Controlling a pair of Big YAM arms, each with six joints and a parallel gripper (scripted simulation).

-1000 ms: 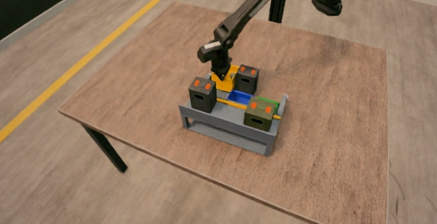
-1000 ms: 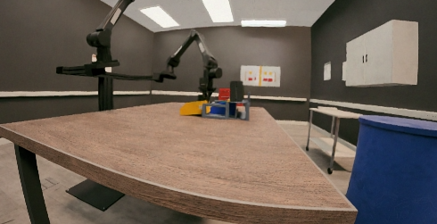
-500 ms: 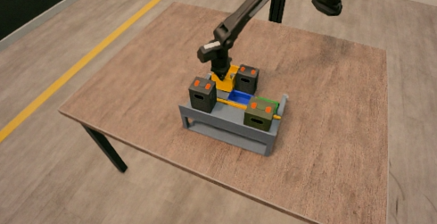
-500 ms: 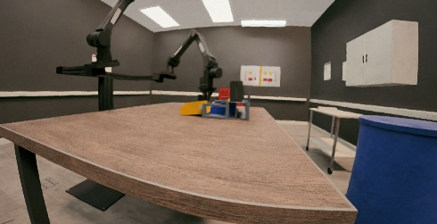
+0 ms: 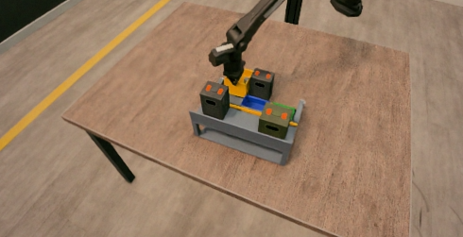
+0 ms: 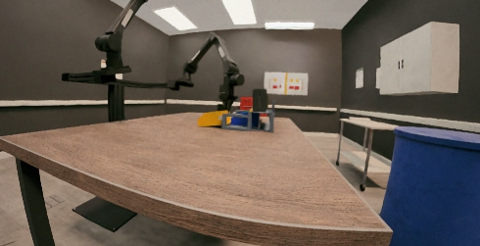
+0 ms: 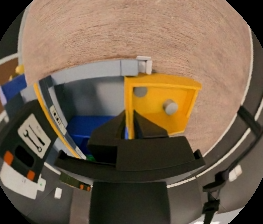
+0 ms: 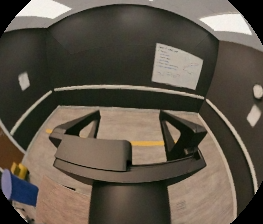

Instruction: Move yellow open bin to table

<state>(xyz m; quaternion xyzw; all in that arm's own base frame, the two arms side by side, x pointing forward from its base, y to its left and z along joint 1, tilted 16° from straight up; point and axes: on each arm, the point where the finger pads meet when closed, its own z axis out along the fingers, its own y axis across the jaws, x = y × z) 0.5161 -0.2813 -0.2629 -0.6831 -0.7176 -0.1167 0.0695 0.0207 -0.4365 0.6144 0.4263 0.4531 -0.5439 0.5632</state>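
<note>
Now: left hand 8 cm past the yellow open bin, 1 cm to the left of it and 4 cm above it. From my left hand the other things lie so: grey shelf 10 cm ahead, 12 cm to the left, 2 cm below; dark lidded bin 6 cm behind, 10 cm to the left, 2 cm below.
</note>
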